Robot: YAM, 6 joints.
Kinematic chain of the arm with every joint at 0, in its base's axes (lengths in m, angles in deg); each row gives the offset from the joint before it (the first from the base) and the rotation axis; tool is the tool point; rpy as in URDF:
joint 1: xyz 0 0 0.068 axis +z
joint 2: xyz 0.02 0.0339 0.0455 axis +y
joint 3: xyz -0.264 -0.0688 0 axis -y
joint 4: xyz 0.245 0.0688 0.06 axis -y
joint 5: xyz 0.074 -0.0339 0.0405 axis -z
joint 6: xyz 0.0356 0 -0.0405 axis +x
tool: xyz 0 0 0 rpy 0 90 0
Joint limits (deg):
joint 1: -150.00..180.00
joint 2: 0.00..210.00
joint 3: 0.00..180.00
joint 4: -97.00..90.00
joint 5: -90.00..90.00
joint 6: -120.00..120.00
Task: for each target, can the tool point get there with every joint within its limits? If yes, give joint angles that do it. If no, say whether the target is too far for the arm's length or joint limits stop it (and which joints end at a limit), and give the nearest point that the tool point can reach.
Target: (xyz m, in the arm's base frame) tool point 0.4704 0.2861 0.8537
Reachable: no: too far | nearest point 0.3286 0.1999 0.6222 | short by 0.285 m
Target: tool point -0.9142 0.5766 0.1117
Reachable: no: too far | nearest point -0.5463 0.3445 0.1124 | short by 0.435 m
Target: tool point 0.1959 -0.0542 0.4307
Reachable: yes | joints -17.85 58.62 46.55 63.03 -13.75 51.29
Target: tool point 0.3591 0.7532 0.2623
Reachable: no: too far | nearest point 0.2736 0.5738 0.2260 | short by 0.202 m
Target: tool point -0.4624 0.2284 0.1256
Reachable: yes | joints 153.49 140.26 83.44 64.96 -3.23 -83.00
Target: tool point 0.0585 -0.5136 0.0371
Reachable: yes | joints -83.47 144.92 91.90 14.32 0.38 84.22
